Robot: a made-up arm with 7 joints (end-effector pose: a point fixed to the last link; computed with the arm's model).
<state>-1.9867 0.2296 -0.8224 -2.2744 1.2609 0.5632 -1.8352</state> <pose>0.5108 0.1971 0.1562 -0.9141 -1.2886 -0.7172</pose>
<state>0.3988 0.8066 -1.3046 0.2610 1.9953 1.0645 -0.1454</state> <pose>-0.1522 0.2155 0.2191 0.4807 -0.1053 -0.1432</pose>
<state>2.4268 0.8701 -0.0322 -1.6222 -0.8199 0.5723 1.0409</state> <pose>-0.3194 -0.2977 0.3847 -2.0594 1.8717 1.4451</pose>
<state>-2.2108 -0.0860 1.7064 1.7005 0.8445 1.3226 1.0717</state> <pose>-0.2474 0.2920 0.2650 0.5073 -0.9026 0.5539</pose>
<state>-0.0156 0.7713 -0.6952 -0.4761 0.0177 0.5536 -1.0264</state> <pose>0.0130 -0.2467 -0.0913 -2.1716 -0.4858 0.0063</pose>
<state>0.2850 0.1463 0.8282 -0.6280 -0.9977 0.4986 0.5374</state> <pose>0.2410 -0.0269 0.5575 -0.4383 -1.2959 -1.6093</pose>
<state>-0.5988 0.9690 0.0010 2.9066 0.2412 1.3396 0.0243</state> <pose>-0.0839 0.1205 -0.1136 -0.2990 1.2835 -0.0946</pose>
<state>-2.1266 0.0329 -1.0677 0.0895 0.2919 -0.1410 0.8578</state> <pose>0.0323 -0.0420 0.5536 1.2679 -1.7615 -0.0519</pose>
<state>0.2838 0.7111 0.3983 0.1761 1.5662 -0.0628 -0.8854</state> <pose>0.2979 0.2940 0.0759 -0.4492 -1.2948 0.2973</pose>
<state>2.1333 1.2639 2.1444 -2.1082 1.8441 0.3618 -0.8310</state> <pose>-0.3728 0.3645 0.0413 0.1228 1.1986 0.7355</pose>
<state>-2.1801 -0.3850 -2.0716 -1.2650 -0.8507 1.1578 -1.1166</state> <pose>0.4666 0.0213 0.1565 2.7243 1.4110 0.2555</pose>
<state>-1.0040 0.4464 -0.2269 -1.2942 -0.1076 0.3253 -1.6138</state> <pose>0.3183 -0.2909 0.1921 -2.4959 -0.6786 -0.9571</pose>
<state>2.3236 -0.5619 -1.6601 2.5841 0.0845 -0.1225 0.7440</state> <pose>0.2865 -0.1096 0.4174 0.5238 0.0715 -1.3070</pose>
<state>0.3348 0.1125 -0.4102 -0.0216 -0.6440 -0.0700 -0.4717</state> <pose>0.1205 -0.1978 0.1482 -1.3463 -0.5105 -1.5398</pose>
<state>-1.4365 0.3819 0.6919 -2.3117 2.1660 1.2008 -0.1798</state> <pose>-0.0633 0.1461 0.6385 1.0457 -1.7994 0.2868</pose>
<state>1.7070 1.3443 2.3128 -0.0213 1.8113 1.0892 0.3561</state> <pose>-0.1189 0.2259 0.3235 1.7096 -0.7857 1.5383</pose>
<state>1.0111 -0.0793 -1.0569 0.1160 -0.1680 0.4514 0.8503</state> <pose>-0.0156 0.0728 0.0656 -0.2586 0.5515 -0.6538</pose>
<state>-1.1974 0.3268 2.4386 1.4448 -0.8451 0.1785 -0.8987</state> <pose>-0.2775 -0.1538 0.2590 -2.3572 0.0836 -0.8264</pose>
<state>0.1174 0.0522 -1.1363 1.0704 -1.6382 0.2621 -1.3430</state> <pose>-0.3767 -0.1119 0.2756 2.0669 -0.3087 1.7660</pose>
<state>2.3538 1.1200 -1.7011 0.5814 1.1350 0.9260 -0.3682</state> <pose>-0.1513 0.1044 0.5212 -0.4916 1.8925 0.9347</pose>
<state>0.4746 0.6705 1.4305 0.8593 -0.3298 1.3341 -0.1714</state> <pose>-0.0482 0.2554 0.4828 0.1561 2.3414 1.1179</pose>
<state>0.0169 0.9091 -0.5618 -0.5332 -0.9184 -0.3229 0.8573</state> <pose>-0.1019 -0.2767 0.2276 -1.0475 -0.3737 -1.8738</pose>
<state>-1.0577 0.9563 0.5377 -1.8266 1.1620 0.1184 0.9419</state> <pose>0.4361 -0.1359 0.2717 0.9550 0.1150 -0.6067</pose>
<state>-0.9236 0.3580 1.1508 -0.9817 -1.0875 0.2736 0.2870</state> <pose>-0.2291 -0.0759 0.6344 0.4048 -1.8786 -2.4233</pose>
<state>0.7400 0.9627 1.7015 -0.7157 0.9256 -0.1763 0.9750</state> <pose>0.4368 0.3455 0.2291 0.4340 0.2899 0.2108</pose>
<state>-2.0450 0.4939 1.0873 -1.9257 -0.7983 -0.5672 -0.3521</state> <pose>-0.2305 -0.2693 0.3602 1.0626 -0.7730 -2.6459</pose>
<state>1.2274 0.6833 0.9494 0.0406 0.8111 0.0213 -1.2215</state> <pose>0.3712 0.2562 -0.0163 -0.8577 -1.2894 -0.0859</pose>
